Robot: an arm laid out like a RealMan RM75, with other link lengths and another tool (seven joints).
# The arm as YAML. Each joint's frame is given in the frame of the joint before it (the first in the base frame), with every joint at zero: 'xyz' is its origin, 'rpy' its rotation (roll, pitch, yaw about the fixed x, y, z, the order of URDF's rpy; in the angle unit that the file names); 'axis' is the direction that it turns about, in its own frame. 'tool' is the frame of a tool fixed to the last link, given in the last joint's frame.
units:
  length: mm
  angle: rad
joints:
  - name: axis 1
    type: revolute
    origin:
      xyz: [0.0, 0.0, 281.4]
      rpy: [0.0, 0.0, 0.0]
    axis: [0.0, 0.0, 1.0]
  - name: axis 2
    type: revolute
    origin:
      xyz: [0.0, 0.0, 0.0]
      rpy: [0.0, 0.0, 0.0]
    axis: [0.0, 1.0, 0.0]
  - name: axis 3
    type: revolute
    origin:
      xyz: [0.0, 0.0, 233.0]
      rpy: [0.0, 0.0, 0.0]
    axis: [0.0, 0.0, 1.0]
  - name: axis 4
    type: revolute
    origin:
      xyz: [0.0, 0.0, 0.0]
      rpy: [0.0, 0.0, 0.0]
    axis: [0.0, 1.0, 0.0]
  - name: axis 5
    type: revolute
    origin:
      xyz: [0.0, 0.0, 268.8]
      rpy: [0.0, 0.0, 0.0]
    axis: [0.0, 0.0, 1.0]
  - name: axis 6
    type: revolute
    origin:
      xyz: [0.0, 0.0, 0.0]
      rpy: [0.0, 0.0, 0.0]
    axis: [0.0, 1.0, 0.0]
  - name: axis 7
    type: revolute
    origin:
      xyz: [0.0, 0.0, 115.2]
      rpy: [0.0, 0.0, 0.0]
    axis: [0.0, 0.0, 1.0]
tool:
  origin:
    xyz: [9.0, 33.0, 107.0]
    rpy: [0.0, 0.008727, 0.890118]
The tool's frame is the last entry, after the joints.
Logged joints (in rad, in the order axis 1, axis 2, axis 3, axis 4, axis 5, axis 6, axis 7), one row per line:
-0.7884 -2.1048 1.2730 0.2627 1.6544 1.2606 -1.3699
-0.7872 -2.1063 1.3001 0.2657 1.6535 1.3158 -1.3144
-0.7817 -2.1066 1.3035 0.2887 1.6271 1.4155 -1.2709
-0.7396 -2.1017 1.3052 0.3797 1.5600 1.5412 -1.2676
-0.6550 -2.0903 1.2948 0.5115 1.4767 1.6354 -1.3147
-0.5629 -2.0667 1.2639 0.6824 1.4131 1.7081 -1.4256
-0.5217 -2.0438 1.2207 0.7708 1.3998 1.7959 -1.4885
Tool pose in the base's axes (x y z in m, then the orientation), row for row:
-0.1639 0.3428 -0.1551 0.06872 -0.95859 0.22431 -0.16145
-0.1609 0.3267 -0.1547 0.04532 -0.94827 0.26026 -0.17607
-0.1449 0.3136 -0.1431 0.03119 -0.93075 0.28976 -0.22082
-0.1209 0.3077 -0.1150 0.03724 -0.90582 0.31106 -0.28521
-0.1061 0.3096 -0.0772 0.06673 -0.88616 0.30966 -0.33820
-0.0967 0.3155 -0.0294 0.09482 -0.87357 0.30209 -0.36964
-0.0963 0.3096 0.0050 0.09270 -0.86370 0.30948 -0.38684
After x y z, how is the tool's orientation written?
As a quaternion, w x y z.
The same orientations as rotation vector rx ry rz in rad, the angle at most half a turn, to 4 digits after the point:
-2.8865 0.6754 -0.4862
-2.8961 0.7948 -0.5377
-2.8674 0.8927 -0.6803
-2.7802 0.9547 -0.8754
-2.6716 0.9335 -1.0196
-2.5901 0.8957 -1.0960
-2.5641 0.9188 -1.1484

